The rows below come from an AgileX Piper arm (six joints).
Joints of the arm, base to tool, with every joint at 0 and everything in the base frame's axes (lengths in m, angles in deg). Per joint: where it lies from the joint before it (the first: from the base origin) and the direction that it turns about. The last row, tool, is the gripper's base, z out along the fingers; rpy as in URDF.
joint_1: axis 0 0 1 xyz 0 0 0.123
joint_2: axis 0 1 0 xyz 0 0 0
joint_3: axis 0 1 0 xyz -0.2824 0 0.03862
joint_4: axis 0.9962 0 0.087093 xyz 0.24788 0 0.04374
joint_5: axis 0 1 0 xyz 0 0 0
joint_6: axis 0.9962 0 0.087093 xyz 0.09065 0 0.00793
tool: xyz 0 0 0 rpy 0 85.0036 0
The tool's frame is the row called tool.
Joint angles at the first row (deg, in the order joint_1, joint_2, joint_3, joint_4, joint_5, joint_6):
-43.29, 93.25, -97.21, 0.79, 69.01, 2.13
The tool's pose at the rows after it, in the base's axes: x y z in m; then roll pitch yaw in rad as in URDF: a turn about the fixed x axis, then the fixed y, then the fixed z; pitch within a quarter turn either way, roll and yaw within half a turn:
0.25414 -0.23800 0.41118 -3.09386 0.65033 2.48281
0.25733 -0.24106 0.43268 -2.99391 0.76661 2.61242
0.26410 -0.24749 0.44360 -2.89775 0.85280 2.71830
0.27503 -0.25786 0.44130 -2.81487 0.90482 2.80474
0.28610 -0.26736 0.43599 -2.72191 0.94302 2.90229
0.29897 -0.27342 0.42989 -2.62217 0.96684 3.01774
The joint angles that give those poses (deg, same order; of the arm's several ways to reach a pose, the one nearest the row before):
-43.28, 93.25, -101.96, 0.68, 66.36, -4.68
-43.29, 93.47, -105.63, 0.68, 62.59, -9.62
-43.29, 94.58, -108.04, 0.68, 58.14, -12.75
-43.29, 96.48, -108.72, 0.68, 53.06, -14.96
-43.18, 98.29, -108.72, 0.68, 47.87, -17.25
-42.58, 100.09, -108.72, 0.89, 43.18, -19.90

